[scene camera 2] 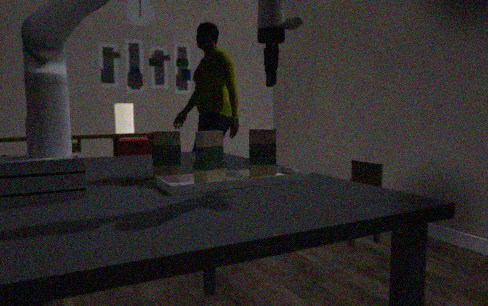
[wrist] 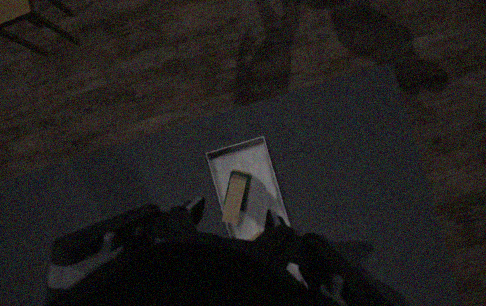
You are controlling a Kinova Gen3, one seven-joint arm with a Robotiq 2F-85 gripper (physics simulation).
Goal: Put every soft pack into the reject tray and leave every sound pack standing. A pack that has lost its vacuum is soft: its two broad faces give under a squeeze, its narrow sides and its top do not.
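Frame: origin at the arm's base, x left, y ahead, z down, level; metres.
Where they show: gripper, between the fingertips: [scene camera 2: 271, 85] [wrist: 234, 213]; arm's base, origin of its link: [scene camera 2: 51, 155].
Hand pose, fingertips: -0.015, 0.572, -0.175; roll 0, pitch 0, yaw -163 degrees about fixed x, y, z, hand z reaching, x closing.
Each offset is from my fingertips to the top centre of the thing, as dx, dy, dz. Level surfaces: height alone.
Three tan packs with green middle bands stand upright in the scene view: a left pack [scene camera 2: 166, 156], a middle pack [scene camera 2: 209, 156] and a right pack [scene camera 2: 262, 154]. The pale reject tray {-0.016, -0.114, +0.244} [scene camera 2: 172, 188] [wrist: 270, 170] lies low around the middle and right packs; exact contact is hard to tell. In the wrist view, a tan and green pack {+0.018, -0.020, +0.122} [wrist: 237, 196] shows within the tray's outline; I cannot tell which pack it is. My gripper [scene camera 2: 271, 84] [wrist: 234, 213] is open and empty, high above the packs, nearest the right one in the scene view. Darkness hides fine detail.
The table {dz +0.266} [scene camera 2: 240, 215] [wrist: 360, 150] has its edge and a corner at the right. The arm's base column [scene camera 2: 48, 110] stands at the left. A person in a yellow top [scene camera 2: 215, 82] is behind the table. A chair back [scene camera 2: 367, 173] shows at the right, and a red box [scene camera 2: 135, 146] behind.
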